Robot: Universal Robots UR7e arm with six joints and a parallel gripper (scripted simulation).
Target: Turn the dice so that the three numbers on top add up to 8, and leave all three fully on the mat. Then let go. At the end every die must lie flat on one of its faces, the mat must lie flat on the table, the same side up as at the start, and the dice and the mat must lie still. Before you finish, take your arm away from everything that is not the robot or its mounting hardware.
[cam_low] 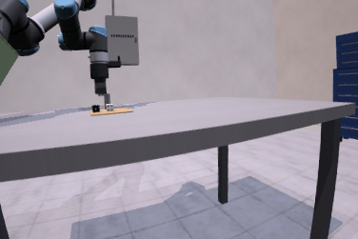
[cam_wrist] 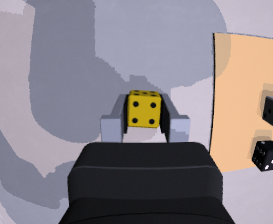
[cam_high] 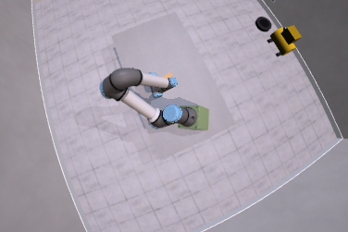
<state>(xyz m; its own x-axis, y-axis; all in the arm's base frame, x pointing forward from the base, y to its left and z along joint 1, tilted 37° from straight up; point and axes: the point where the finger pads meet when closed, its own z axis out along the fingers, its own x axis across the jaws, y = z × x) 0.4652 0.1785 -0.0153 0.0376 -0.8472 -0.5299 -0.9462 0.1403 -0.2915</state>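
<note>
My hand is 1 cm above the yellow die. The rest, counted from my hand: mat 13 cm to the right, 2 cm below; white die 13 cm to the right.
</note>
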